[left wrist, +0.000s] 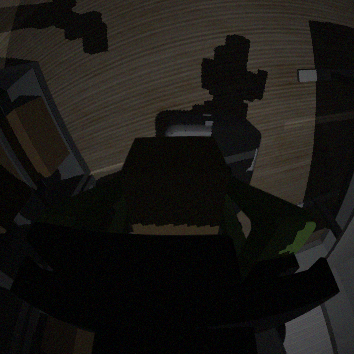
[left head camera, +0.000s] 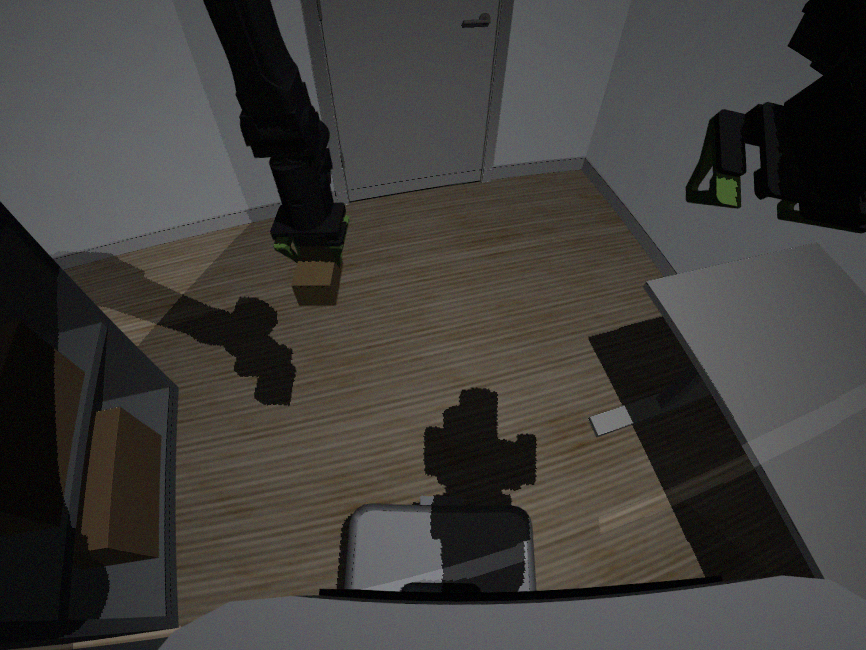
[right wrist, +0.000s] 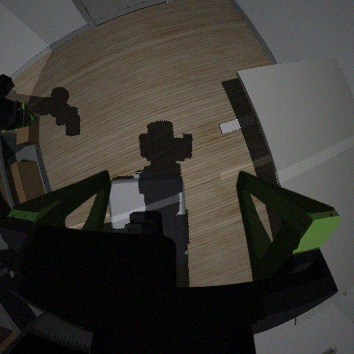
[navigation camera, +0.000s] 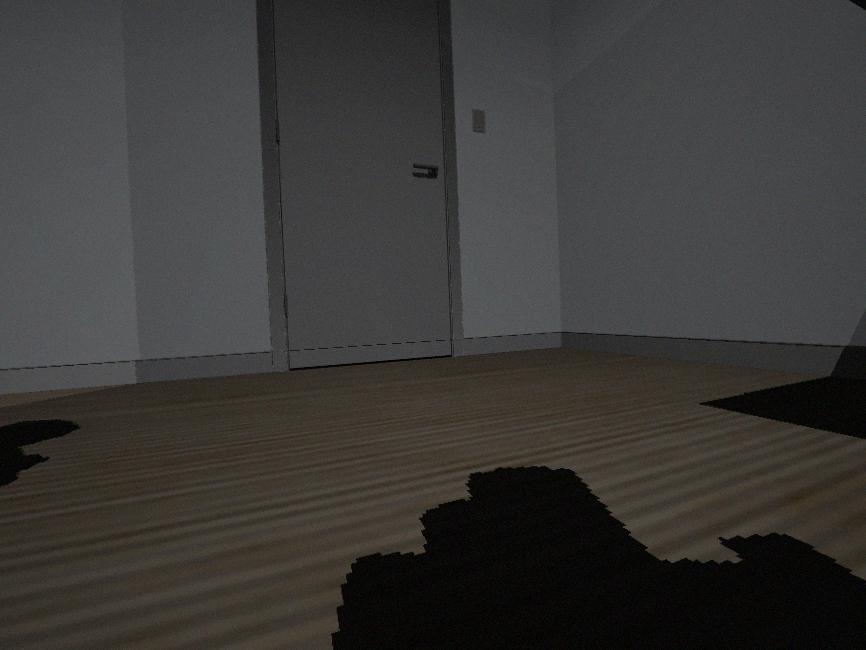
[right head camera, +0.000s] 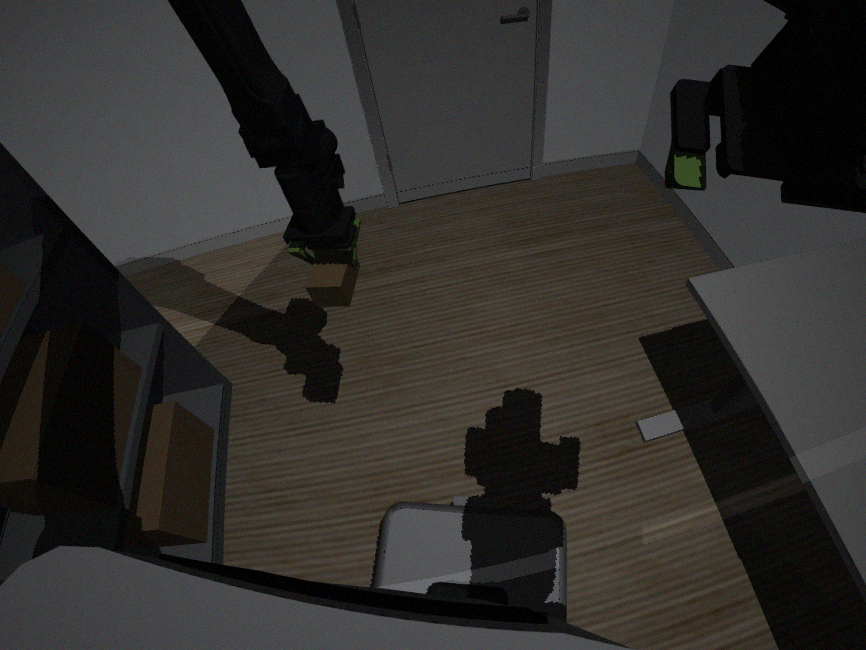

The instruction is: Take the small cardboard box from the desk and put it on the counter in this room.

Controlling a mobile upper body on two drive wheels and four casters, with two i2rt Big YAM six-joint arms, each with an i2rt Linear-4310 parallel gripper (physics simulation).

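Frame: origin at the left arm's base, x ahead, y left, z up, level; centimetres.
Where they show: left gripper, fingertip midpoint: (left wrist: pixel 174 177) (left head camera: pixel 321 263) (right wrist: pixel 28 122) (right head camera: pixel 337 265); right gripper, fingertip midpoint: (left head camera: pixel 734 203) (right wrist: pixel 173 177) (right head camera: pixel 725 186).
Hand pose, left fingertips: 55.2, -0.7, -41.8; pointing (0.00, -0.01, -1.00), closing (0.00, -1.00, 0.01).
Observation:
Each offset is from my left fingertips to the top centre of the thing, as dx, dy, dz. "spot": to the spot under its first point. Level surfaces: height alone.
The small cardboard box {-2.4, +0.0, +2.7} (left head camera: pixel 316 283) (right head camera: pixel 330 285) (left wrist: pixel 175 185) (right wrist: pixel 27 136) is held in the air over the floor, left of centre in the head views. My left gripper (left head camera: pixel 311 253) (right head camera: pixel 328 255) is shut on it; the fingers press its sides and hide its upper part. My right gripper (left head camera: pixel 758 201) (right wrist: pixel 173 177) is open and empty, at the upper right in the left head view. A pale flat top {dz -27.2} (left head camera: pixel 755 314) (right head camera: pixel 790 314) (right wrist: pixel 300 115) stands at the right, below the right gripper in the left head view; whether it is the counter or the desk I cannot tell.
A grey shelf unit {spot: -7.5, +79.9, -96.4} (left head camera: pixel 172 454) (right head camera: pixel 223 454) with larger cardboard boxes stands at the left. A closed door (left head camera: pixel 412 90) (right head camera: pixel 454 97) (navigation camera: pixel 360 174) and walls are ahead. A small white flat thing (left head camera: pixel 609 421) (right head camera: pixel 659 425) (right wrist: pixel 230 126) lies on the floor near the pale top.

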